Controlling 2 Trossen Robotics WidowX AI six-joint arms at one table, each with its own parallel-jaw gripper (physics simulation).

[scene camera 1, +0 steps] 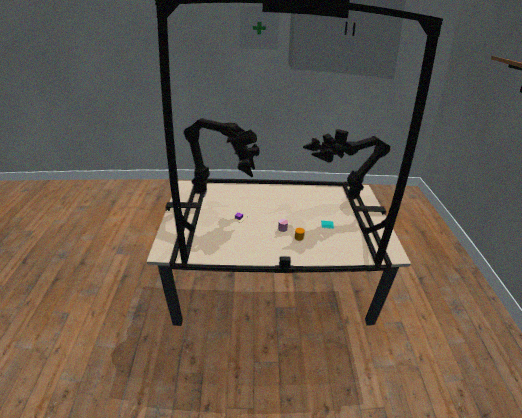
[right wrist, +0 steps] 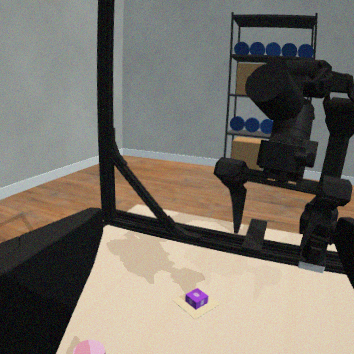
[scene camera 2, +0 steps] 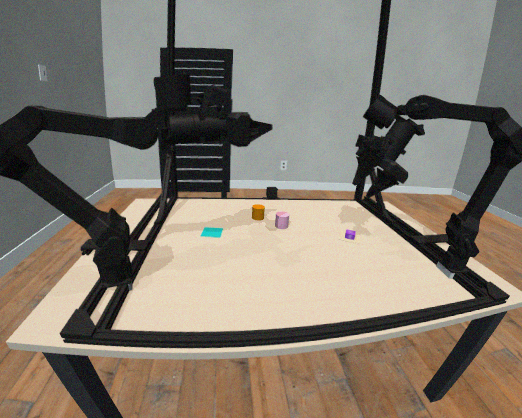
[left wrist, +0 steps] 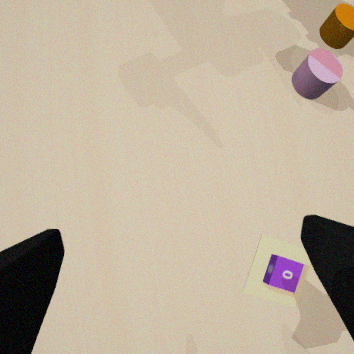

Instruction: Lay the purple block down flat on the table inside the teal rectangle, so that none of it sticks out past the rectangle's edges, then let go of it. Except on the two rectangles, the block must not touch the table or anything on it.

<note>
My left gripper (scene camera 2: 360, 190) is open, holding nothing. Also in view: a purple block (left wrist: 281, 272). My right gripper (scene camera 2: 262, 125) is open, holding nothing. Also in view: a pale rectangle (left wrist: 267, 245).
My left gripper is seen too in the right wrist view (right wrist: 267, 241) and in the left wrist view (left wrist: 183, 235). My right gripper shows as well in the right wrist view (right wrist: 222, 225).
</note>
